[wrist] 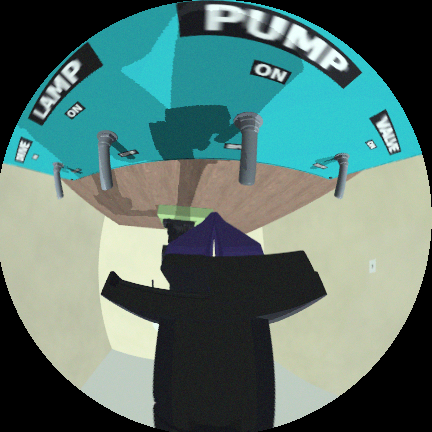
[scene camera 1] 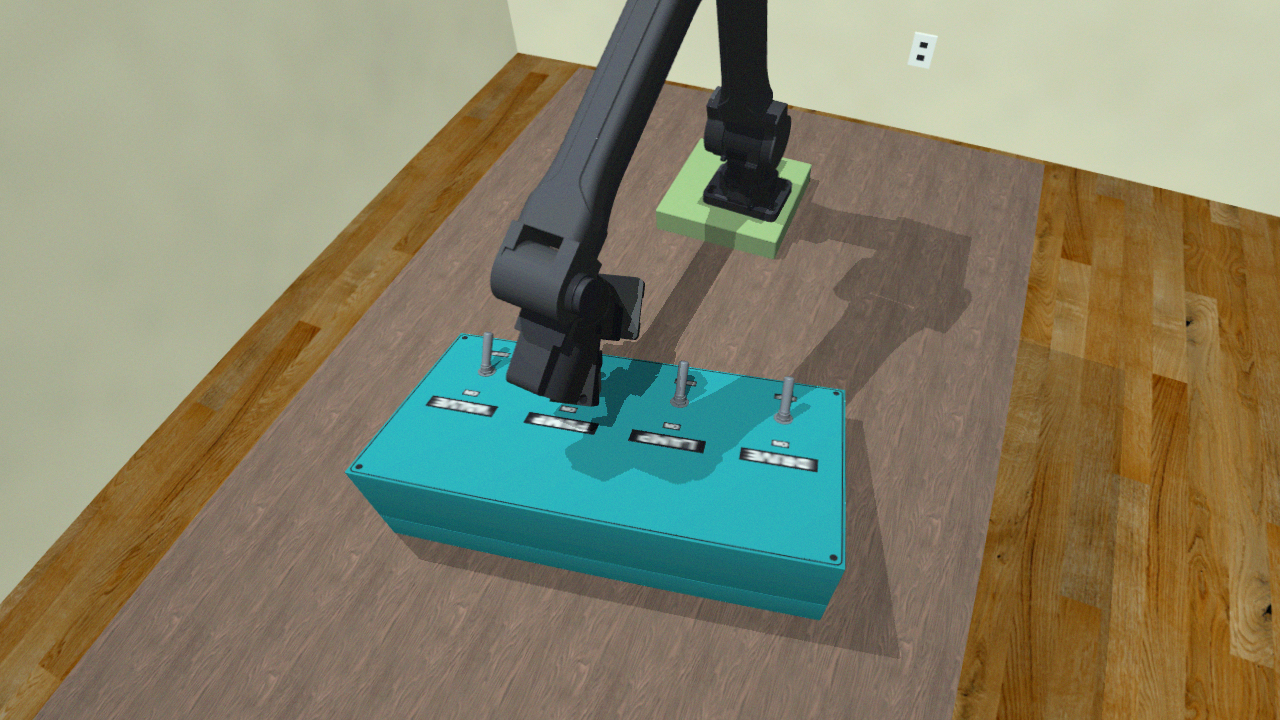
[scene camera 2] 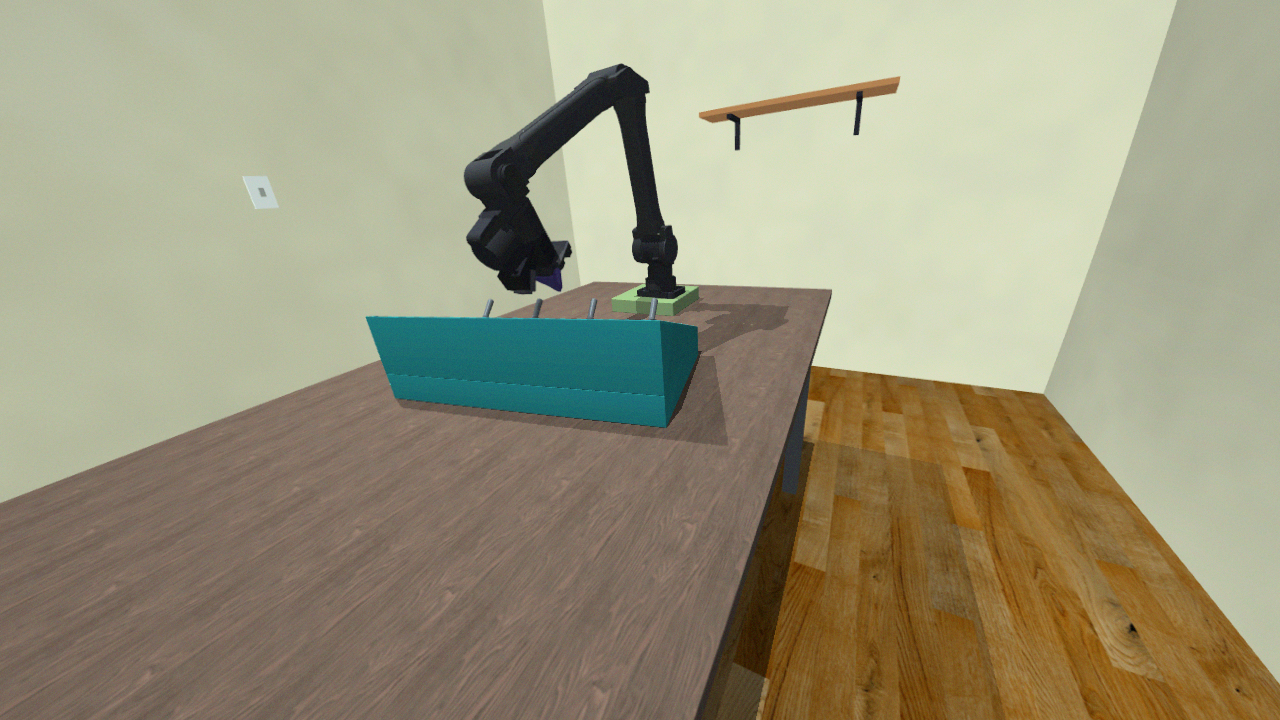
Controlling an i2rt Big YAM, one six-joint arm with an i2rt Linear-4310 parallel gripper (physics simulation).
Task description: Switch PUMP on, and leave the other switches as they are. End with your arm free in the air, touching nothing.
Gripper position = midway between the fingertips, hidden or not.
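You'd see a pump lever (wrist: 247, 166) here, and then there's the gripper (scene camera 1: 610, 313), which you can also see in the wrist view (wrist: 213, 216) and in scene camera 2 (scene camera 2: 560, 289).
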